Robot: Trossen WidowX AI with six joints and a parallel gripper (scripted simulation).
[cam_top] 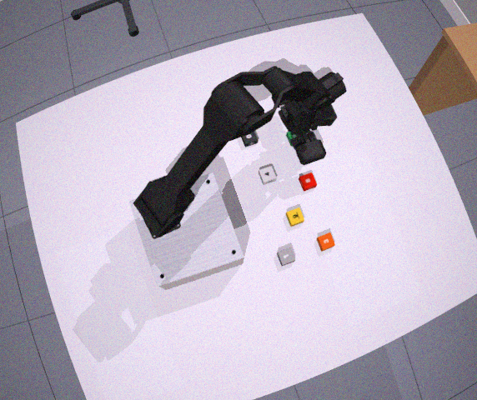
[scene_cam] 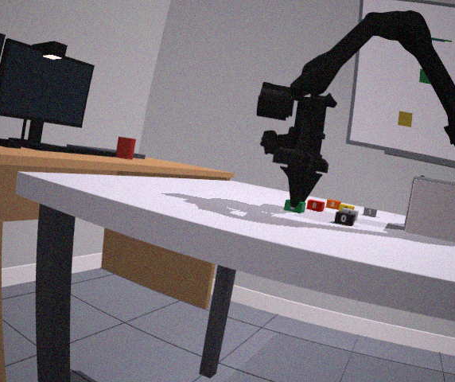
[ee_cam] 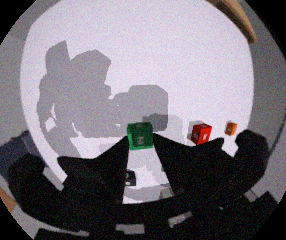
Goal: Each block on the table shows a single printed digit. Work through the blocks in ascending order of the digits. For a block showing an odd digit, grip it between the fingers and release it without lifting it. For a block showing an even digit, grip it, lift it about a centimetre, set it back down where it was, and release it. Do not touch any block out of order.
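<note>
Now: gripper tip 5 cm past the orange block and 26 cm to the left of it. From my gripper tip the other things lie so: green block (right at my gripper tip); black block (10 cm behind, 5 cm to the left); red block (2 cm behind, 11 cm to the right).
</note>
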